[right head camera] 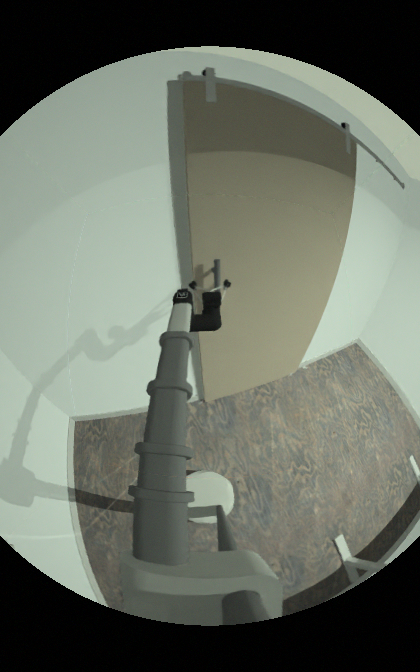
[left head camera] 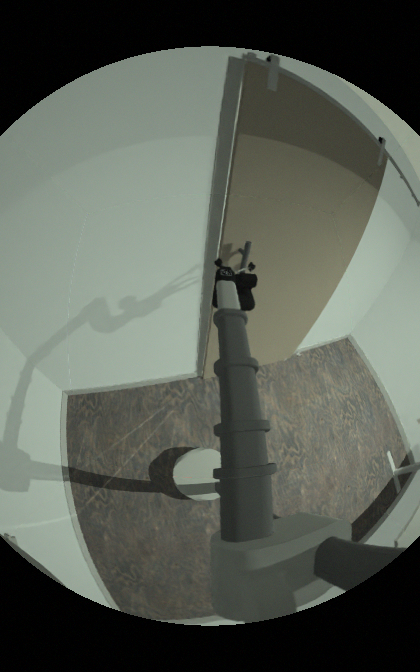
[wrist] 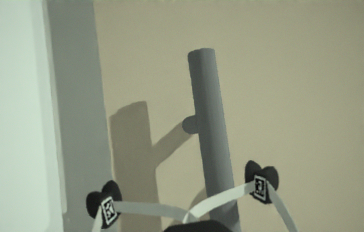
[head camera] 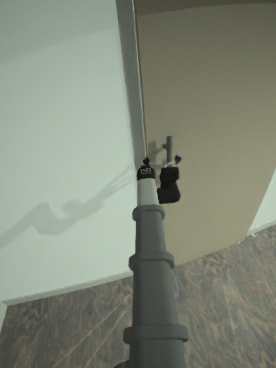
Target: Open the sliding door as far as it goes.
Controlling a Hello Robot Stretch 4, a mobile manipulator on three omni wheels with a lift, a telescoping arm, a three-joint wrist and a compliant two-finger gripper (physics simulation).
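Where they show: gripper, between the fingertips: (right head camera: 209, 281) (left head camera: 234, 261) (wrist: 183, 184) (head camera: 161, 158); robot's base, origin of its link: (right head camera: 204, 495) (left head camera: 201, 472).
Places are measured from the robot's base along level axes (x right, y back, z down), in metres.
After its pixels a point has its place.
The tan sliding door (head camera: 215, 100) {x 0.361, y -0.945, z -1.397 m} (left head camera: 295, 225) {x 0.368, y -0.946, z -1.367 m} (right head camera: 270, 225) {x 0.376, y -0.949, z -1.409 m} (wrist: 300, 100) {x 0.259, y -0.917, z -1.223 m} hangs with its left edge along a grey upright strip; no gap shows between them. Its grey bar handle (head camera: 169, 145) {x 0.115, y -0.808, z -1.235 m} (left head camera: 247, 247) {x 0.116, y -0.807, z -1.249 m} (right head camera: 217, 270) {x 0.119, y -0.808, z -1.226 m} (wrist: 210, 115) {x 0.115, y -0.807, z -1.213 m} stands upright near that left edge. My gripper (head camera: 162, 160) {x 0.084, y -0.867, z -1.145 m} (left head camera: 235, 264) {x 0.084, y -0.867, z -1.145 m} (right head camera: 210, 284) {x 0.084, y -0.867, z -1.145 m} (wrist: 183, 184) {x 0.084, y -0.867, z -1.145 m} is open at the lower part of the handle. In the wrist view one fingertip is left of the bar and the other right of it, both apart from it. The handle's lower end is hidden behind the gripper.
A pale wall (head camera: 65, 125) {x -0.334, y -0.816, z -1.371 m} is left of the door. The overhead rail (left head camera: 402, 175) {x 1.330, y -1.221, z -2.152 m} (right head camera: 378, 161) {x 1.348, y -1.231, z -2.134 m} runs on past the door's right edge. A pale round disc (left head camera: 197, 472) {x -0.034, y -0.014, z -0.187 m} (right head camera: 212, 492) {x 0.061, y -0.035, z -0.188 m} is low beside the arm. A white bracket-like object (right head camera: 342, 550) is at the lower right.
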